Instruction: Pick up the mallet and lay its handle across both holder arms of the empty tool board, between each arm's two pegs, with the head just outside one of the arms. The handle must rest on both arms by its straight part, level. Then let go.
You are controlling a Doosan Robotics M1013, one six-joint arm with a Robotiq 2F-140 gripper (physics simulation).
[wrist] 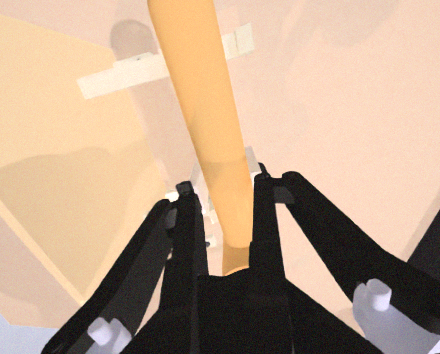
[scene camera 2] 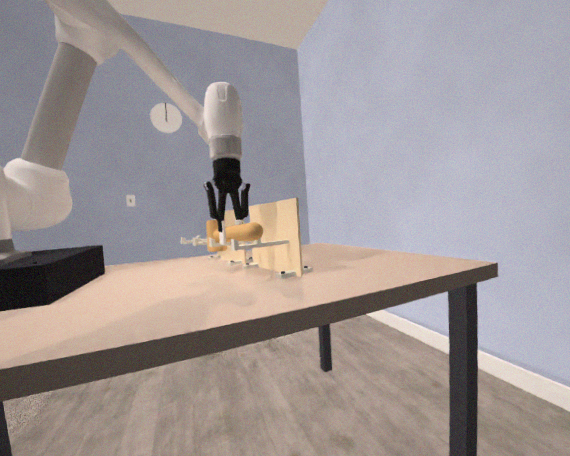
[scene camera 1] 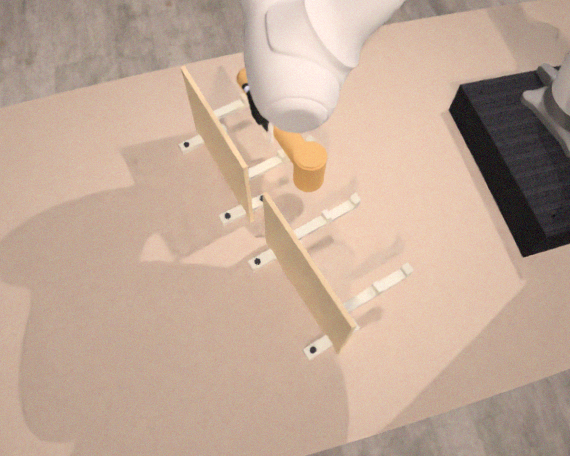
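The orange mallet has its head just outside one holder arm. Its handle runs across the arms of the empty tool board and looks about level. In the wrist view the handle passes over the other arm between its two pegs. Whether the handle touches the arms or is slightly above them I cannot tell. My gripper is shut on the handle between the arms. My wrist hides part of the handle in scene camera 1.
A second upright tool board stands on the table, with two pegged arms pointing toward the robot's side. The black robot base block lies beyond them.
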